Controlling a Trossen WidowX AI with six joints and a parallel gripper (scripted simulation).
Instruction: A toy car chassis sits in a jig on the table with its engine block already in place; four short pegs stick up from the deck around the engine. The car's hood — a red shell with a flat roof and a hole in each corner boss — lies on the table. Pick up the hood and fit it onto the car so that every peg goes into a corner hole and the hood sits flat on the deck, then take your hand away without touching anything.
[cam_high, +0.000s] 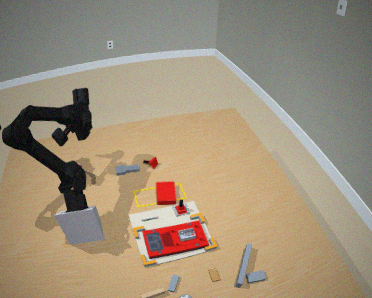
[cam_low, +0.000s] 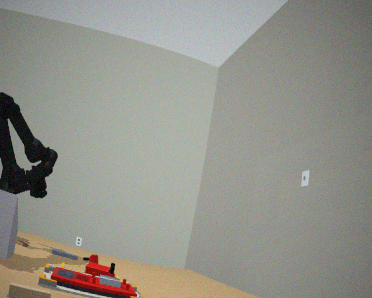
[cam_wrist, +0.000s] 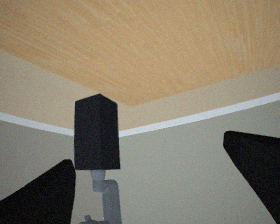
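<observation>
My gripper tip is 41 cm short of the red hood, 20 cm to the left of it and 18 cm above it. From my gripper tip the other things lie so: tan block (57 cm to the right, 52 cm ahead, 20 cm below); grey engine block (46 cm ahead, 41 cm to the right, 18 cm below).
</observation>
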